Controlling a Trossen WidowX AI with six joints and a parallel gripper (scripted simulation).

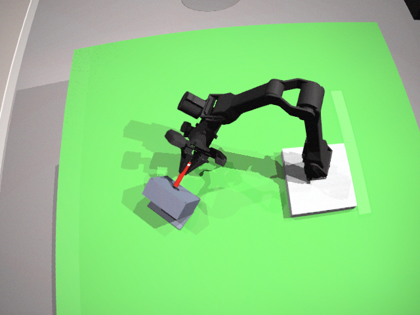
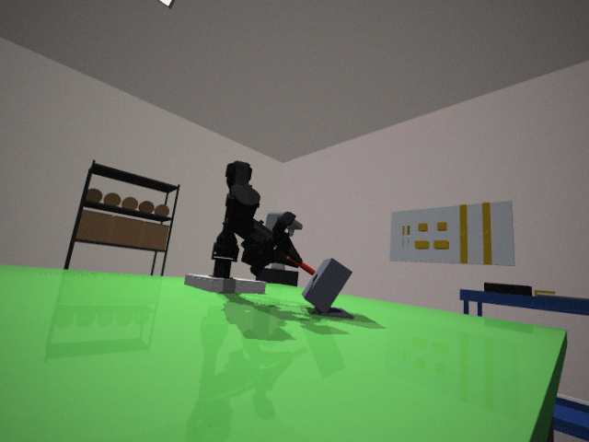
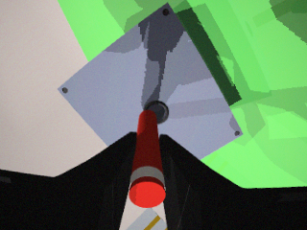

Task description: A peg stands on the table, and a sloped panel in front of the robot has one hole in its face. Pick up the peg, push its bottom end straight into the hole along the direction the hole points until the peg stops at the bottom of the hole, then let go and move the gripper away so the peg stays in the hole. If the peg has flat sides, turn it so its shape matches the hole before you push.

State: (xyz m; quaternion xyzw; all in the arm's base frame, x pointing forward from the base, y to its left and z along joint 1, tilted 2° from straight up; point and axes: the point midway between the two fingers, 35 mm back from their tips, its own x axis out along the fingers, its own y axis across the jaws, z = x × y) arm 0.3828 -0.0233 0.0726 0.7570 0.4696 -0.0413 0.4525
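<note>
Now: gripper tip 50 mm to the right of the grey sloped panel, 40 mm short of it and 40 mm above it. From my gripper tip the other things lie so: round red peg: 10 mm to the right, 10 mm behind, 10 mm above.
</note>
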